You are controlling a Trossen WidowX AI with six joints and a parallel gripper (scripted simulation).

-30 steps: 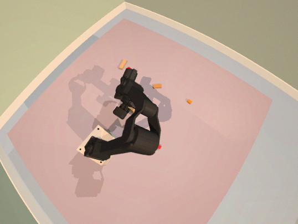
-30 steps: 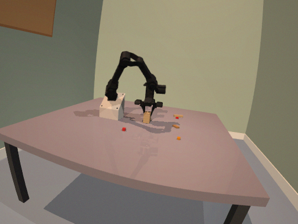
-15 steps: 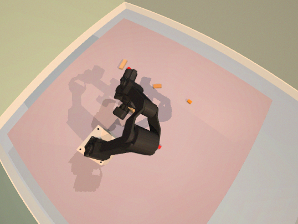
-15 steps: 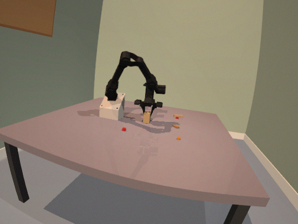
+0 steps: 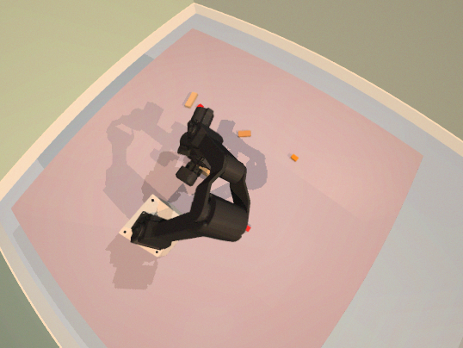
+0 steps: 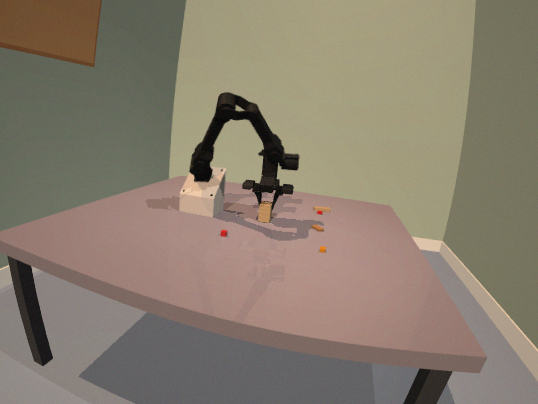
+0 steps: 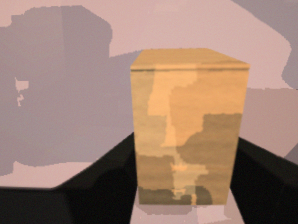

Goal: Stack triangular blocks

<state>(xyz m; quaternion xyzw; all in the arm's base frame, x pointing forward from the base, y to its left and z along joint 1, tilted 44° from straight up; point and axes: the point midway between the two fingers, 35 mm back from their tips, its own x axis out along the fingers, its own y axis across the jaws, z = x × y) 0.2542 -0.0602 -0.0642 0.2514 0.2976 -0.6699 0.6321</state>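
The pale wooden triangular block is 3 cm to the right of my gripper tip and 2 cm below it. From my gripper tip the other things lie so: brown flat piece (20 cm ahead, 4 cm below, 3 cm to the right); orange cube (25 cm to the right, 22 cm ahead, 4 cm below); tan bar (25 cm to the left, 22 cm ahead, 3 cm below).
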